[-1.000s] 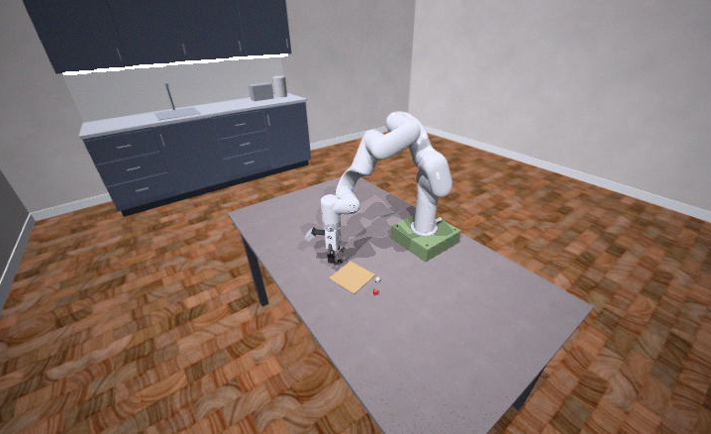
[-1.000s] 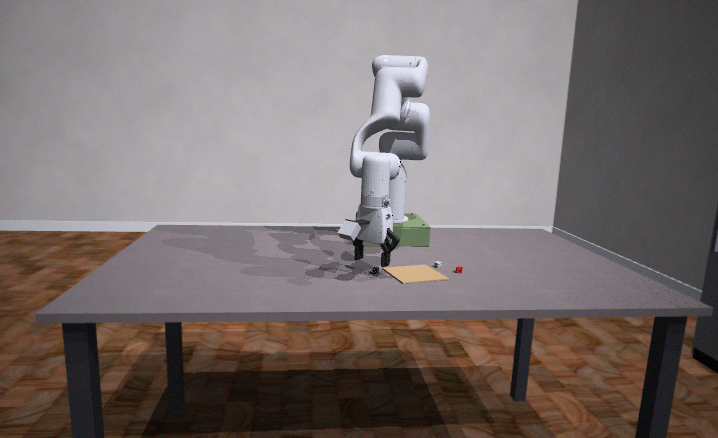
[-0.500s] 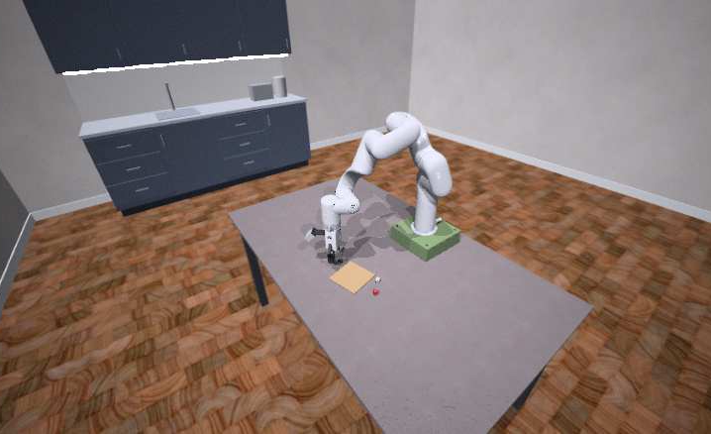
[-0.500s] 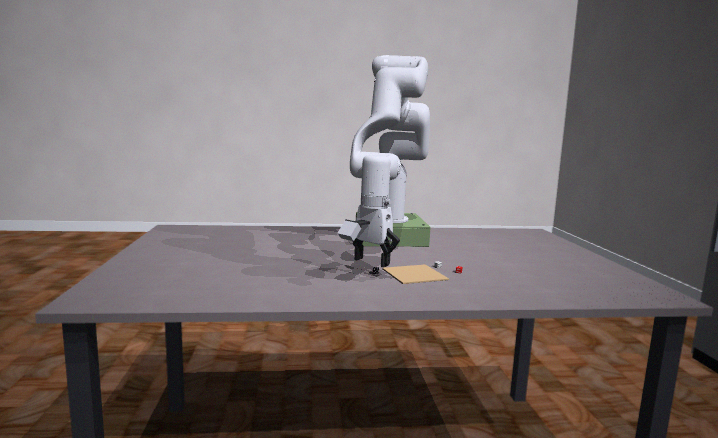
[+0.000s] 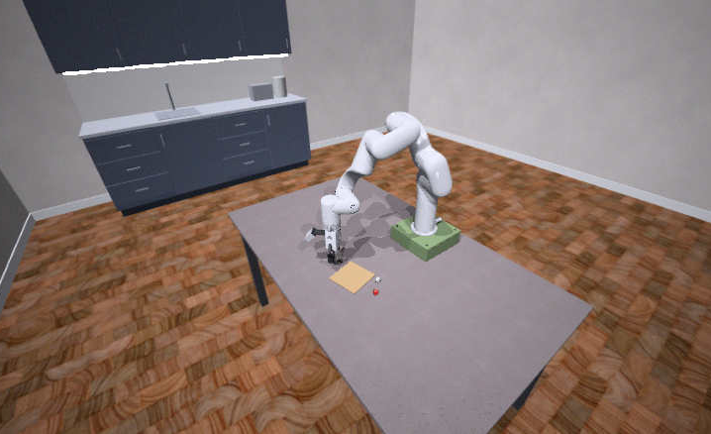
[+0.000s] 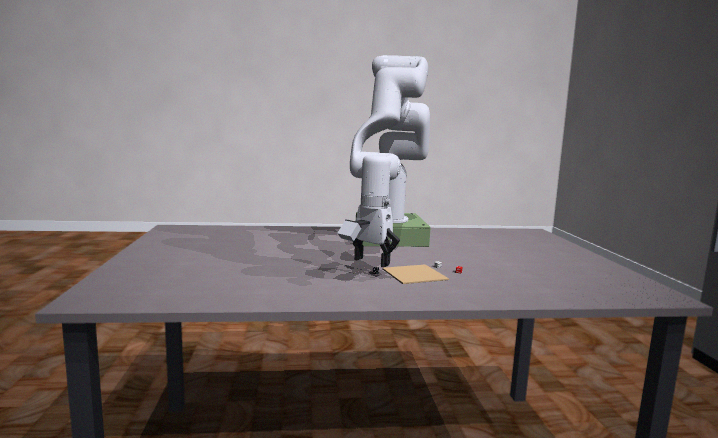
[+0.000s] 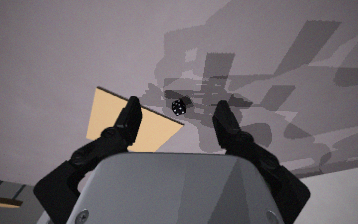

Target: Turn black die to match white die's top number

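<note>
Now: the black die 4 cm below my hand, 2 cm behind it and 1 cm to the left of it. Round my hand: white die: 20 cm to the left, 9 cm behind, 4 cm below; then red die: 26 cm to the left, 5 cm behind, 4 cm below; then tan mat: 12 cm to the left, 4 cm below, 2 cm behind.
</note>
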